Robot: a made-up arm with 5 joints.
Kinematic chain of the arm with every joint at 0, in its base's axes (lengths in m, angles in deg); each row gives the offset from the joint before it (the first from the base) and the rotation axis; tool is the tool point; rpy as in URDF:
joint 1: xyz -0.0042 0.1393 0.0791 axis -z
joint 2: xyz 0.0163 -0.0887 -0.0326 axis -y
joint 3: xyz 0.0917 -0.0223 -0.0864 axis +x
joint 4: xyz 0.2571 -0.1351 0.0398 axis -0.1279 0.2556 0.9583
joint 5: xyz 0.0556 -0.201 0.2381 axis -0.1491 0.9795 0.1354
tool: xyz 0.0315 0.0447 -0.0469 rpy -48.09 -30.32 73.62
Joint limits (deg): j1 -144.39..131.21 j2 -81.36..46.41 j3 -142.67..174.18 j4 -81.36..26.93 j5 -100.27..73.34
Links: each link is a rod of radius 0.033 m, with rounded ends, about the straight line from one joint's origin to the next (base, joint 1, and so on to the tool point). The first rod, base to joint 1, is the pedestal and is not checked.
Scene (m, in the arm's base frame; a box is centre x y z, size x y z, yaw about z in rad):
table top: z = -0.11
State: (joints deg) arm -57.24 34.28 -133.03 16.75 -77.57
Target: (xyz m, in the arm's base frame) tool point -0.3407 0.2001 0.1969
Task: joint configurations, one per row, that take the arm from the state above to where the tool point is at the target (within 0.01 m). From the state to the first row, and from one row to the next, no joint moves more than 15 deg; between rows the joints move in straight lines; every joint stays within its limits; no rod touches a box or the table.
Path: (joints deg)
1: -67.24 35.57 -131.04 2.21 -79.46
2: -77.24 36.86 -129.05 -12.32 -81.34
3: -87.25 38.15 -127.06 -26.86 -83.23
4: -97.25 39.45 -125.06 -41.40 -85.11
5: -107.25 40.74 -123.07 -55.93 -87.00

